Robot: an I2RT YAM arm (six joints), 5 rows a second.
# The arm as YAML. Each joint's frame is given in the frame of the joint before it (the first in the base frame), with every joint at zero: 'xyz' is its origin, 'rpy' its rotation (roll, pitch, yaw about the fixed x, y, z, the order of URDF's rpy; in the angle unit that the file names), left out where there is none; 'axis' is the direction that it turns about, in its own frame. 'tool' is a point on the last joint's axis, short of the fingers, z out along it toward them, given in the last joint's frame.
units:
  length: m
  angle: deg
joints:
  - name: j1
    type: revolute
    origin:
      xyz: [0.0, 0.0, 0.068]
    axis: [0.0, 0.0, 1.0]
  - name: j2
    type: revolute
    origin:
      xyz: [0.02, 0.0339, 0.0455]
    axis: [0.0, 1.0, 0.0]
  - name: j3
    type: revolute
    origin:
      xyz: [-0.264, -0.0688, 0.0]
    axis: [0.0, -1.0, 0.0]
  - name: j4
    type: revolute
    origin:
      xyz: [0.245, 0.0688, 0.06]
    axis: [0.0, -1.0, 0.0]
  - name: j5
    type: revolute
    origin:
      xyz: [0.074, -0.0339, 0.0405]
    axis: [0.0, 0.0, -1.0]
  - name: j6
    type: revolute
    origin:
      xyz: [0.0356, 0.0, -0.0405]
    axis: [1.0, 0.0, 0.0]
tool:
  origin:
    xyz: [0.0, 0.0, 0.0]
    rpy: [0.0, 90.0, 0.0]
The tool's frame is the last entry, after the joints.
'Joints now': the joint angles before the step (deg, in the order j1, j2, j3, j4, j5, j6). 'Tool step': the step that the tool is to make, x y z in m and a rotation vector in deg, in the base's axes. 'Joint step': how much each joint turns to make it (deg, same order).
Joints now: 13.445 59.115 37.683 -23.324 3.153 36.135
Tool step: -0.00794 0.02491 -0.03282 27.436 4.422 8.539
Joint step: 3.334 0.926 -9.319 15.664 -22.581 17.046
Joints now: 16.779 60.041 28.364 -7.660 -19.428 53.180
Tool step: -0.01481 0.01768 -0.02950 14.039 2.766 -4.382
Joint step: 6.019 0.818 -10.122 19.294 0.325 18.599
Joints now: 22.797 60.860 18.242 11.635 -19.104 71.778
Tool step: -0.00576 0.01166 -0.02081 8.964 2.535 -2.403
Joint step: 3.816 5.755 -5.563 16.490 1.089 11.661
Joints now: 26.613 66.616 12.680 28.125 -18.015 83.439
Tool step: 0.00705 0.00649 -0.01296 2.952 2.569 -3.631
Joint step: 1.131 7.762 -0.459 8.926 2.668 5.718
